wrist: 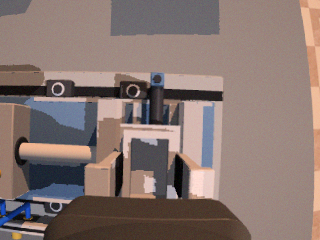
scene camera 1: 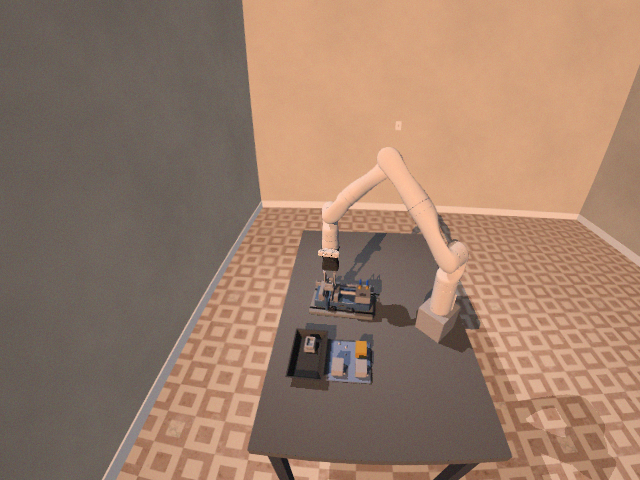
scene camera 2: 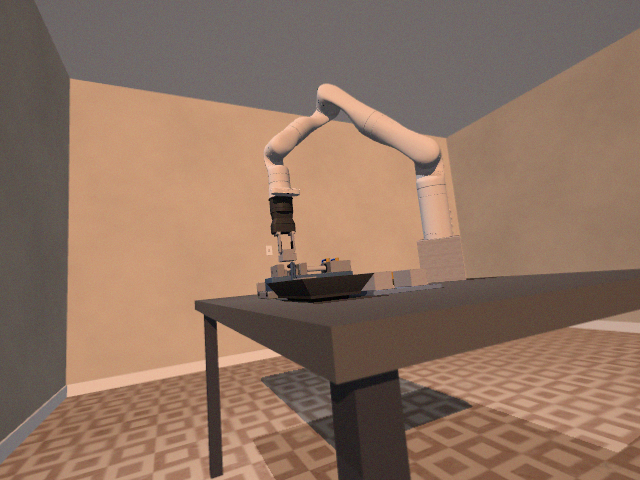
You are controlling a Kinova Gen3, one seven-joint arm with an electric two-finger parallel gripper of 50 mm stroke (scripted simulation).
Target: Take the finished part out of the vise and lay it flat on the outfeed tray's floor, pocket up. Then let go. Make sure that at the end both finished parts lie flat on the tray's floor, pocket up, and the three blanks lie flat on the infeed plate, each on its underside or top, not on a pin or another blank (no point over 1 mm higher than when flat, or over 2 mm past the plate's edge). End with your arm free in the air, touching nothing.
Path:
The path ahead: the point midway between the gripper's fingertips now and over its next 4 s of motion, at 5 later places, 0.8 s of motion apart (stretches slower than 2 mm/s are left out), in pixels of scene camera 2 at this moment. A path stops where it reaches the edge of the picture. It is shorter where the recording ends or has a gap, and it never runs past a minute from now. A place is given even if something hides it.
The gripper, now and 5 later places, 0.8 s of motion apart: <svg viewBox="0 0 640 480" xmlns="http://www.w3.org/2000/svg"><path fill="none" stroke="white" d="M286 252L286 248L282 246L291 235L317 222L319 221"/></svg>

